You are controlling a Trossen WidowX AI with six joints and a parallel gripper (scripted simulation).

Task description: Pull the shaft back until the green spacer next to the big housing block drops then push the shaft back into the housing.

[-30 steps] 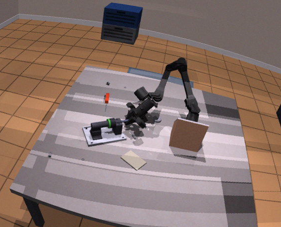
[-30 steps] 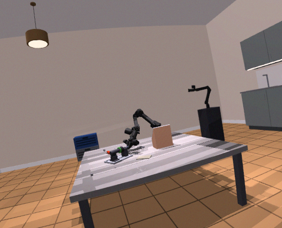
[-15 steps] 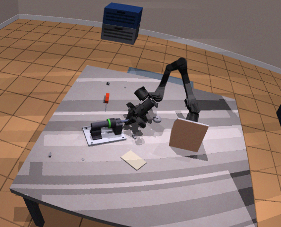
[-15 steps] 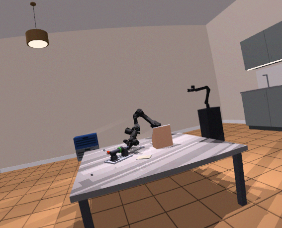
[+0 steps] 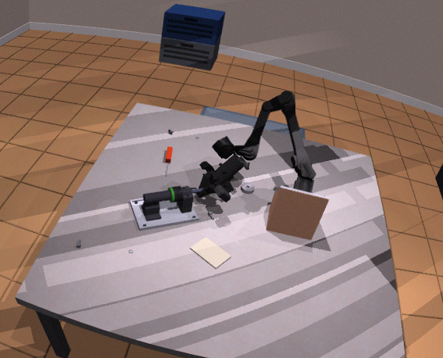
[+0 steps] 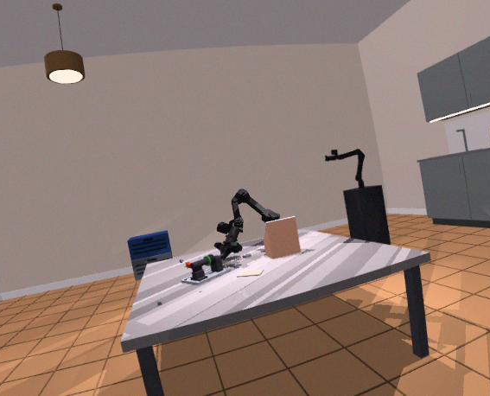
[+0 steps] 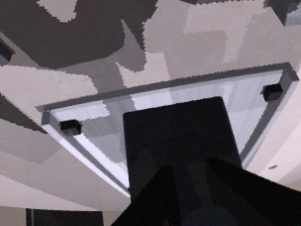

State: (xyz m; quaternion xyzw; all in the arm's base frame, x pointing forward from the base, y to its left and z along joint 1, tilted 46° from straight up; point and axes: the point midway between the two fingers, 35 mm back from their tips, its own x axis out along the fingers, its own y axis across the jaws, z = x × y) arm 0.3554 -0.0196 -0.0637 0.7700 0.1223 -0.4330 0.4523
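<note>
Now: the thin shaft 50 mm ahead of my gripper tip, 40 mm to the left of it and 20 mm above it. The rest, counted from my gripper tip: green spacer 90 mm ahead, 60 mm to the left, 20 mm above; then beige card 210 mm to the left, 110 mm behind, 50 mm below; then toothed disc 180 mm to the right, 170 mm behind, 50 mm below.
</note>
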